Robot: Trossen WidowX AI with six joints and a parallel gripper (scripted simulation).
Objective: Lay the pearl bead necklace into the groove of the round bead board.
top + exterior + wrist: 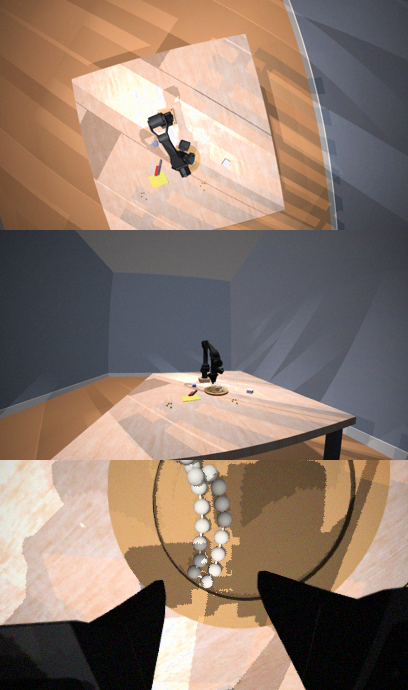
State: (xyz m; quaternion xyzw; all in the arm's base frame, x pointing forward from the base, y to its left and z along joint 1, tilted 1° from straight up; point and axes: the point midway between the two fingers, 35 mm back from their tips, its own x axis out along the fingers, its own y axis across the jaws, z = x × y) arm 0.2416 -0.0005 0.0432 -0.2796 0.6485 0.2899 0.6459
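Right now the round bead board is 50 mm ahead of my gripper tip and 40 mm below it. Round my gripper tip: blue block 120 mm behind, 150 mm to the right, 40 mm below; yellow note 110 mm ahead, 230 mm to the right, 50 mm below; red marker 50 mm ahead, 200 mm to the right, 40 mm below.
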